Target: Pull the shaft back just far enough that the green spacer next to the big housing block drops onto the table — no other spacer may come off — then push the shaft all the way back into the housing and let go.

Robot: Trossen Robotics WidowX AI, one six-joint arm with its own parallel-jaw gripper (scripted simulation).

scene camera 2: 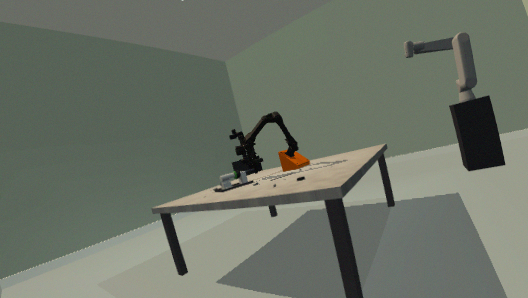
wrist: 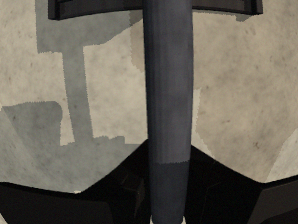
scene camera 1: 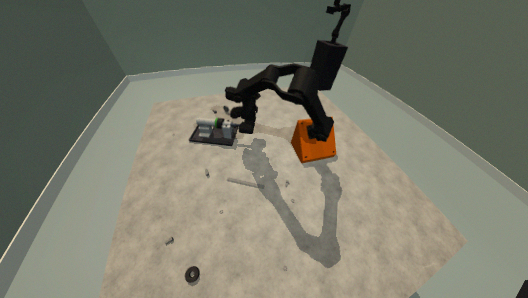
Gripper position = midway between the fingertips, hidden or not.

In view: the gripper (wrist: 163,146) and a pale housing block (scene camera 1: 206,132).
